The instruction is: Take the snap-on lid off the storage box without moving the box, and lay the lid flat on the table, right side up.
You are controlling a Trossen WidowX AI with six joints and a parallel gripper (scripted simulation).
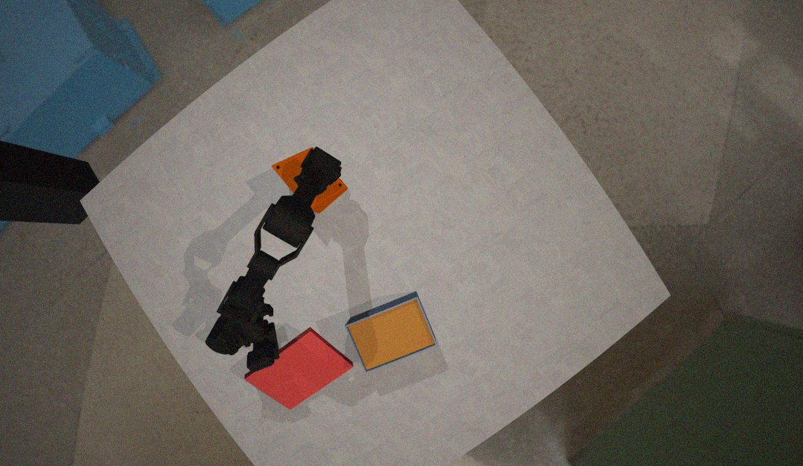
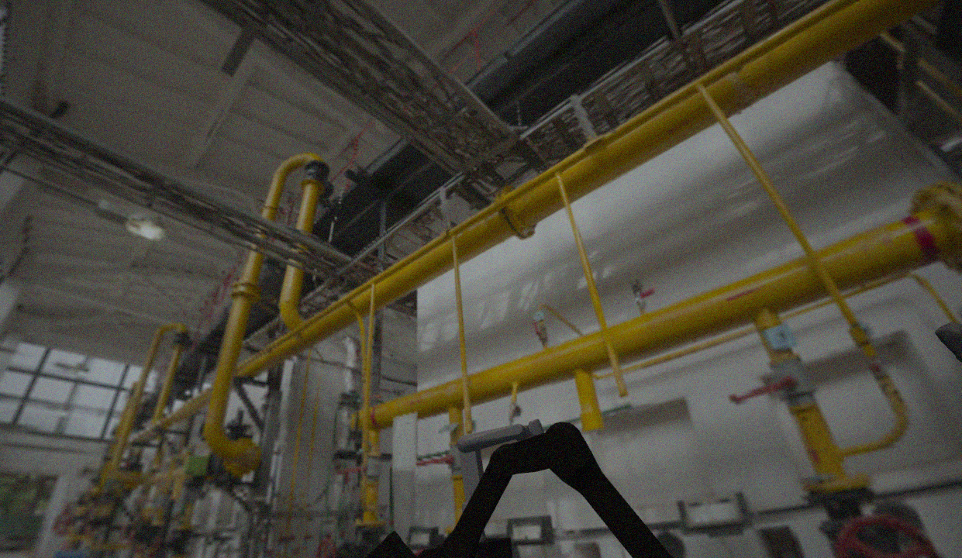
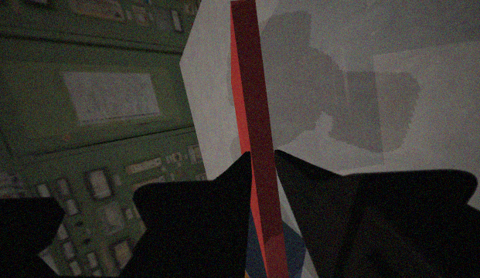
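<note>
My gripper tip is 70 mm short of the red lid and 40 mm above it. Also, from my gripper tip: storage box: 260 mm to the left, 130 mm ahead, 50 mm below.
</note>
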